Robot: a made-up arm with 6 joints.
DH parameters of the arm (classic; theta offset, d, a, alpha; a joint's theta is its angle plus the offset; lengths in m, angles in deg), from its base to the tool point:
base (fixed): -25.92 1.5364 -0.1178 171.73
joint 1: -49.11 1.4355 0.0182 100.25
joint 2: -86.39 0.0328 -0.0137 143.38
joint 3: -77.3 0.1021 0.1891 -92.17
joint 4: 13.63 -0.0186 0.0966 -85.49
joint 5: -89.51 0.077 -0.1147 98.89
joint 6: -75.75 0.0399 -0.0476 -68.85
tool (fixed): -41.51 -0.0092 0 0
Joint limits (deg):
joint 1: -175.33..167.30
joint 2: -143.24..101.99
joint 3: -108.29..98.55
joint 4: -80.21..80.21
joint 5: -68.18..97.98
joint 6: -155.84..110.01
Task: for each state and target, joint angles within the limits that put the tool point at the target. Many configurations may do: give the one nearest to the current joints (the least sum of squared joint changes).
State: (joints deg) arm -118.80 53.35 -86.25 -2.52 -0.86 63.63
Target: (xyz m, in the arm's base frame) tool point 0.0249 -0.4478 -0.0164
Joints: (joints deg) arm -116.03 49.26 -90.77 -22.28 -38.61 63.66
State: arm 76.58 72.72 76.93 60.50 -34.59 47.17
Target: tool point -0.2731 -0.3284 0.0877
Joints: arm 116.60 53.17 82.55 62.58 -9.44 54.29
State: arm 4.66 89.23 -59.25 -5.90 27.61 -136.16
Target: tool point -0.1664 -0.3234 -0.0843
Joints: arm -22.95 70.68 -23.44 -33.60 -5.40 -142.09
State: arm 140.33 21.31 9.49 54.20 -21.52 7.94
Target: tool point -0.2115 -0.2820 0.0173
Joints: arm 118.98 7.77 21.26 72.71 -38.74 -8.46
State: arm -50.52 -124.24 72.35 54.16 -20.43 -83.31
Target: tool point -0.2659 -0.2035 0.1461
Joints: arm -16.90 -120.39 88.20 71.06 -35.76 -80.39
